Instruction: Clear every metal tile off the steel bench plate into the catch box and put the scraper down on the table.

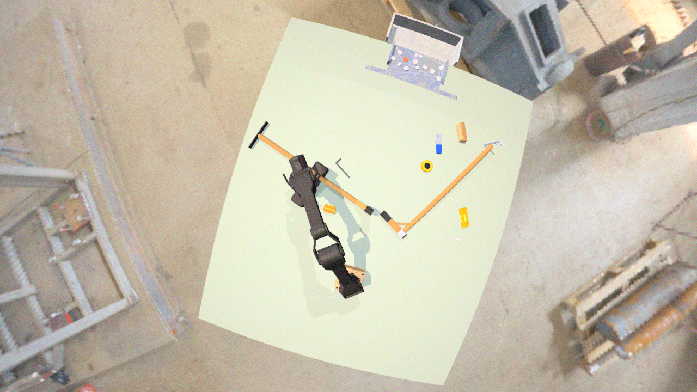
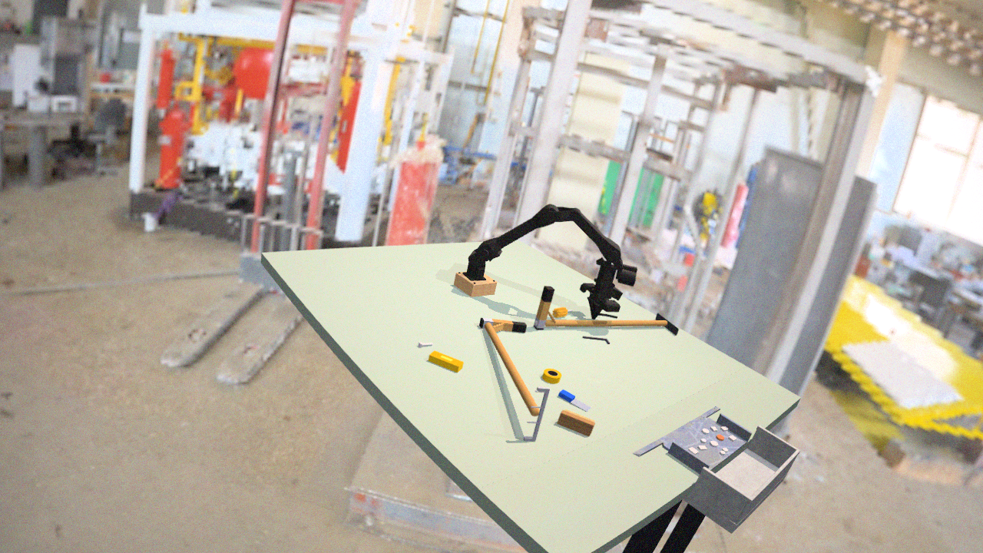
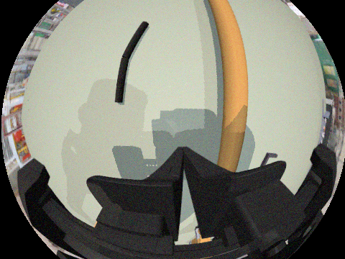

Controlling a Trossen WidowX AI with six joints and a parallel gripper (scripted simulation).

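Right now my gripper tip is 50 mm short of the long scraper, 30 mm to the right of it and 50 mm below it. The rest, counted from my gripper tip: black bent piece 30 mm behind, 100 mm to the left, 10 mm below; yellow tape roll 300 mm ahead, 420 mm to the right; yellow-handled screwdriver 60 mm behind, 100 mm to the right.
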